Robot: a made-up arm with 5 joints.
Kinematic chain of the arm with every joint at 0, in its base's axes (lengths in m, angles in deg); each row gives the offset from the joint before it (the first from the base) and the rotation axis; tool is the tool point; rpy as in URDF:
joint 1: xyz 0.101 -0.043 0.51 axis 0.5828 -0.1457 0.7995
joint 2: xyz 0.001 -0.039 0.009 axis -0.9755 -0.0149 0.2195
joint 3: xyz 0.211 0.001 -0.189 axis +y
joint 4: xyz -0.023 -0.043 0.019 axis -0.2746 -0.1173 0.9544
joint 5: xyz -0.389 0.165 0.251 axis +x
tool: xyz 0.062 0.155 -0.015 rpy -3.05 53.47 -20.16
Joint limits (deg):
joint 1: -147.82..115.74
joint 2: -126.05..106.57
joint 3: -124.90..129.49
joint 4: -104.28..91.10
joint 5: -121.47..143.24
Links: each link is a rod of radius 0.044 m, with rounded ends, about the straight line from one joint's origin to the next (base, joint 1, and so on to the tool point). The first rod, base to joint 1, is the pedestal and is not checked.
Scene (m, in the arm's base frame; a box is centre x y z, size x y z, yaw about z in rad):
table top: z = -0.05
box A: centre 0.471 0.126 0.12 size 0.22 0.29 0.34 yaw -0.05
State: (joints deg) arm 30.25 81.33 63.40 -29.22 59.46
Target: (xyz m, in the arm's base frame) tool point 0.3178 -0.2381 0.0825
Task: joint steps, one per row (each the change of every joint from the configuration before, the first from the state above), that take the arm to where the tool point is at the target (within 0.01 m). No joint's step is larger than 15 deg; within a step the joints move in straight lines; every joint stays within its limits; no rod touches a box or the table.
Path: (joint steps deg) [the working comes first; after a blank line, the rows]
Joints at the target: -59.69 94.15 48.89 -21.67 50.68
Straight joint move there: touches box A.

1: -11.06 1.15 -4.65 12.07 -6.11
2: -11.06 1.16 -4.64 12.07 -6.12
3: -11.06 1.15 -4.65 12.06 -6.11
4: -9.19 1.45 -0.93 3.66 -12.68
5: -9.19 1.45 -0.92 3.66 -12.68
6: -9.19 1.45 -0.93 3.66 -12.68
7: -9.19 1.44 -0.93 3.65 -12.68
8: -4.00 0.72 0.63 -8.65 12.06
9: -4.00 0.71 0.63 -8.66 12.06
10: -4.00 0.71 0.62 -8.66 12.05
11: -4.00 0.71 0.63 -8.65 12.06
12: -4.00 0.72 0.63 -8.66 12.05

